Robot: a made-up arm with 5 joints.
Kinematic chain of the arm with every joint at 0, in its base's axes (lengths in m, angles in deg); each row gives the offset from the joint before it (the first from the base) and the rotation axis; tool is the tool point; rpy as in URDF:
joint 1: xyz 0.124 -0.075 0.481 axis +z
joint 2: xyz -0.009 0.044 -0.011 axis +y
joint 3: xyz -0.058 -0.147 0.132 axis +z
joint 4: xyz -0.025 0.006 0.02 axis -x
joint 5: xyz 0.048 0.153 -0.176 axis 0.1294 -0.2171 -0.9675
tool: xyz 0.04 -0.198 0.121 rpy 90 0 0
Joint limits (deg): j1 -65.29..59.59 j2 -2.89..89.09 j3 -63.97..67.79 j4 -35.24..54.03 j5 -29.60..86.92
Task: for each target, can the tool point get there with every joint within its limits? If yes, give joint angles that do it. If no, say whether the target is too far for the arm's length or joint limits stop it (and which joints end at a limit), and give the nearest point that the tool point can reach.
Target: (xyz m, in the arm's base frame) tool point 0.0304 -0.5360 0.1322
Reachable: no: joint limits stop it (at a limit: joint 2, joint 5) | nearest point 0.0599 -0.3906 0.4518 | short by 0.352 m
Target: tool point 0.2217 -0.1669 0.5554
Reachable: yes | joints 29.94 69.26 23.95 -18.86 20.09
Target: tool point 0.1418 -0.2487 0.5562
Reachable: yes | joints -12.43 55.76 -23.60 6.27 4.47
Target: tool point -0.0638 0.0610 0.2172
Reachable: no: joint limits stop it (at a limit: joint 2, joint 5) | nearest point -0.0728 0.0675 0.4500 | short by 0.233 m
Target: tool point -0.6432 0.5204 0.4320
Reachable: no: too far | nearest point -0.1912 0.1190 0.5646 | short by 0.619 m
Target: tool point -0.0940 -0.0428 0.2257
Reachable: no: joint limits stop it (at a limit: joint 2, joint 5) | nearest point -0.1060 -0.0410 0.4505 | short by 0.225 m
